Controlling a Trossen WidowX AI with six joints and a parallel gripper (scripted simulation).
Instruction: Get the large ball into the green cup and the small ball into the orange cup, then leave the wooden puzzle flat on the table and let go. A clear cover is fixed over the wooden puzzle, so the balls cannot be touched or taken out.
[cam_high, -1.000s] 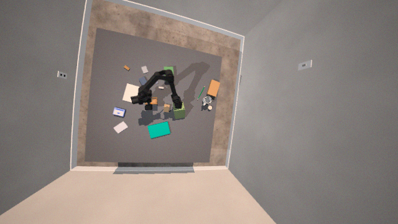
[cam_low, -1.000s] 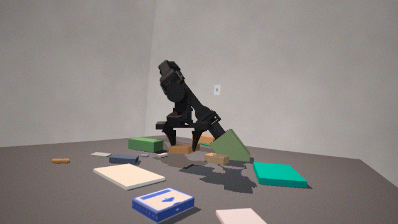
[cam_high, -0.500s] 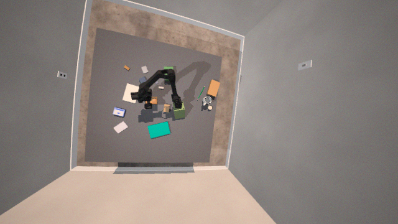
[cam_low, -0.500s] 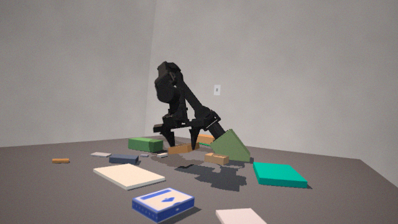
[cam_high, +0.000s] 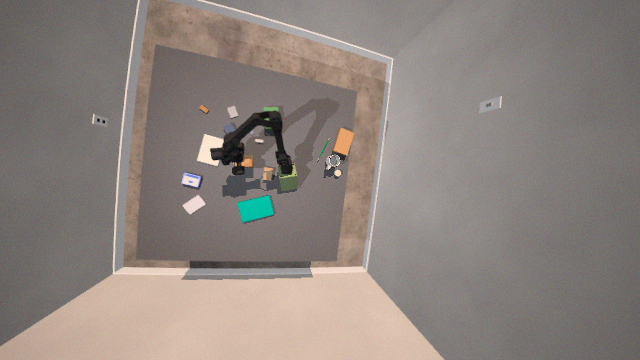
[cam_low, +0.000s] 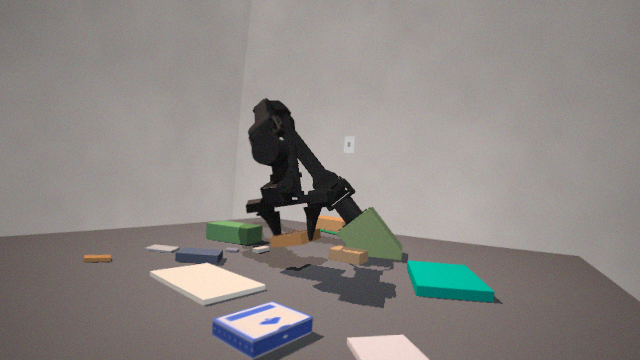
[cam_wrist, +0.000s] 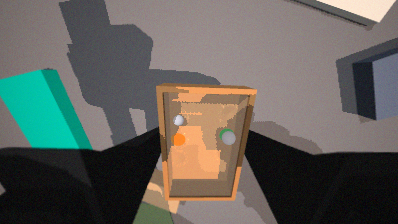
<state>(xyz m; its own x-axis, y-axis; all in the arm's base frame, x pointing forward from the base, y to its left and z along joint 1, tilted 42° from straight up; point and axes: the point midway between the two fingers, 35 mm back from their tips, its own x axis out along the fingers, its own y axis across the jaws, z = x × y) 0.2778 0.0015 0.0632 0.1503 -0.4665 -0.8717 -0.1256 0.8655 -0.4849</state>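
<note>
My hand is 3 cm above the wooden puzzle, 1 cm to the right of it and 1 cm past it. From my hand the other things lie so: small tan block: 16 cm behind, 8 cm below, 7 cm to the left; dark blue block: 18 cm to the right, 8 cm below, 8 cm ahead; small white piece: 14 cm to the right, 9 cm below, 9 cm behind.
</note>
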